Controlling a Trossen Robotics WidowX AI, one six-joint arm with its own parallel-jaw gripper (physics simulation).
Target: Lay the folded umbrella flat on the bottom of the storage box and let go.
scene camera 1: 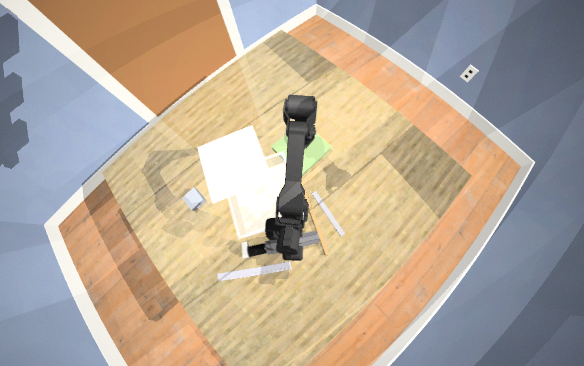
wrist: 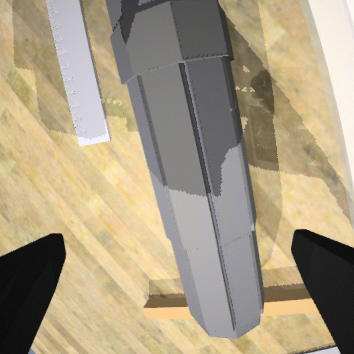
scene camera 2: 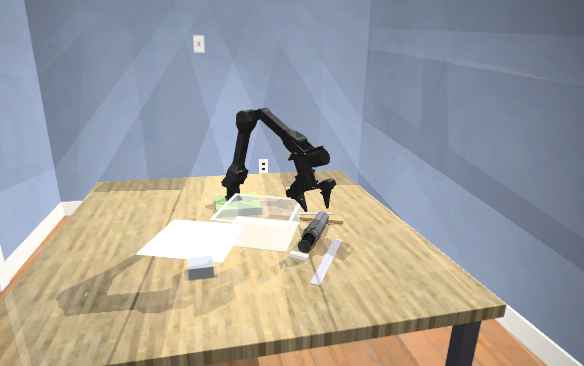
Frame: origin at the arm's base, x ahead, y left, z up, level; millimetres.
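Where they show: gripper, fingertip midpoint: (wrist: 179,243) (scene camera 2: 316,210).
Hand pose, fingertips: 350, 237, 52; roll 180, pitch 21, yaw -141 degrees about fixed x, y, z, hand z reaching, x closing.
Each offset is from my fingertips to the centre of the thing, as dx, dy, dz.
The folded umbrella @(+41, -26, -58) (scene camera 1: 311,240) (scene camera 2: 315,231) (wrist: 195,150), grey with a black handle end, lies on the table outside the storage box, alongside its wall. The storage box @(-54, -204, -37) (scene camera 1: 252,234) (scene camera 2: 265,236) (wrist: 336,65) is whitish, see-through and open-topped; the arm hides part of it in scene camera 1's view. My gripper (scene camera 2: 317,208) (wrist: 179,243) is open and empty, above the umbrella's grey end. In the wrist view the fingers stand wide, one on each side of the narrowing end, without touching it. The arm hides the fingers and the umbrella's middle in scene camera 1's view.
A ruler @(+203, -48, -84) (scene camera 1: 254,271) (scene camera 2: 327,262) (wrist: 80,75) lies beside the umbrella, a white piece @(+159, -129, -79) (scene camera 1: 245,250) (scene camera 2: 299,255) by its handle. A thin orange stick @(-113, +4, -79) (scene camera 1: 321,238) (scene camera 2: 336,221) (wrist: 165,312) and pale strip @(-167, +34, -84) (scene camera 1: 328,214) lie past its grey end. A white sheet @(-79, -431, -85) (scene camera 1: 232,162) (scene camera 2: 190,239) and grey block @(+153, -440, -67) (scene camera 1: 194,199) (scene camera 2: 201,268) also show.
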